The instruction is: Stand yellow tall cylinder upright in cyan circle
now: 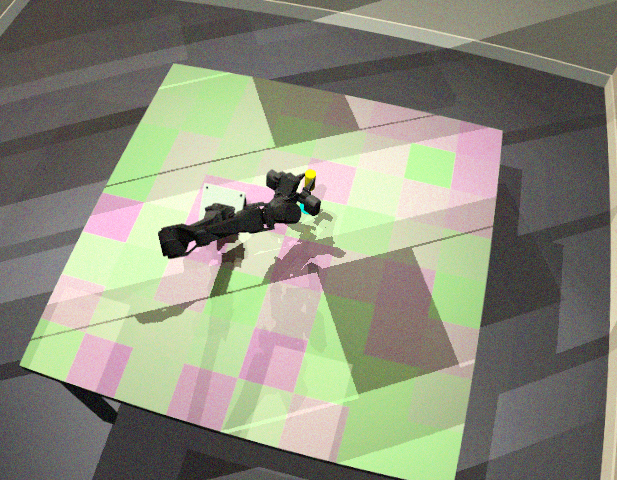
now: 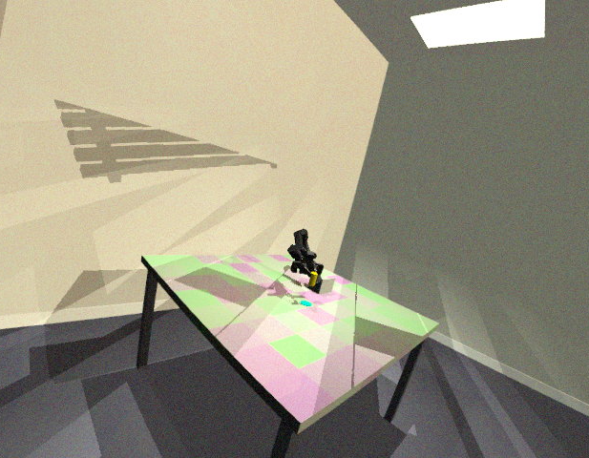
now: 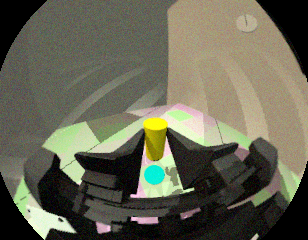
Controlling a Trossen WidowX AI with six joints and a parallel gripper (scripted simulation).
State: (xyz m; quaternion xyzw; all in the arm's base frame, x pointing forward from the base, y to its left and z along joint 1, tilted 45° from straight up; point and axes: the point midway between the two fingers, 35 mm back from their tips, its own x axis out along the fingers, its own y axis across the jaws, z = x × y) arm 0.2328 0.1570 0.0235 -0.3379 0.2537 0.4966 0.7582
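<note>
Right now my gripper tip is 160 mm above the cyan circle. From my gripper tip the other things lie so: yellow tall cylinder (20 mm below).
</note>
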